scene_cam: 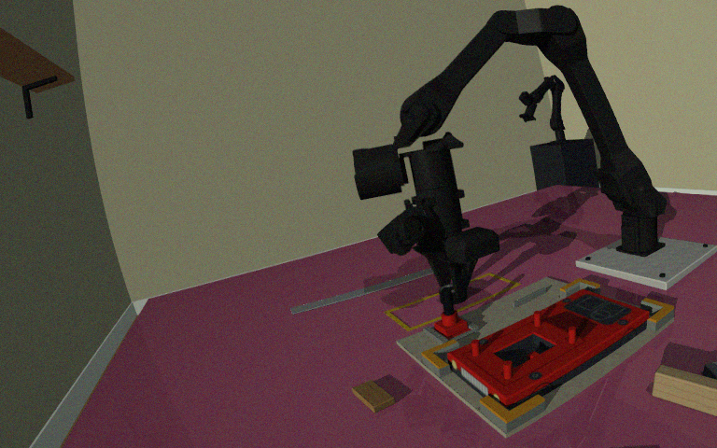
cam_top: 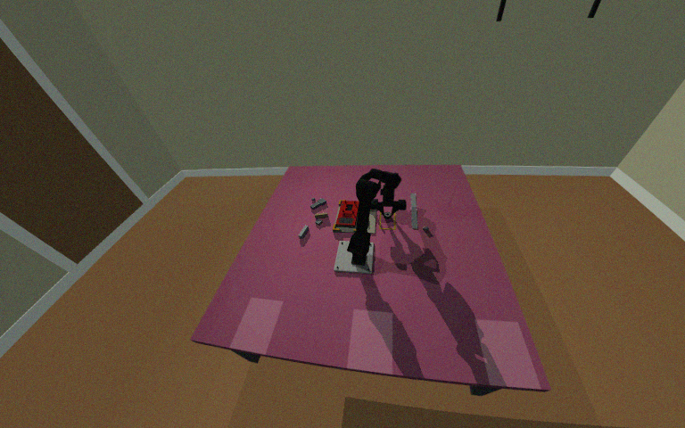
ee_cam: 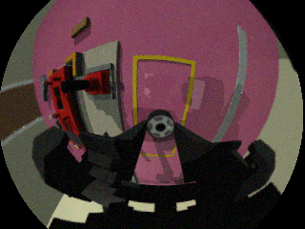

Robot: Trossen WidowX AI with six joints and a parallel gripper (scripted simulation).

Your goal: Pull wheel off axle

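Now: the dark wheel right at my gripper tip. From my gripper tip the other things lie so: long grey bar (15 cm to the right, 7 cm ahead, 1 cm below); then grey cube (20 cm to the right, 8 cm behind).
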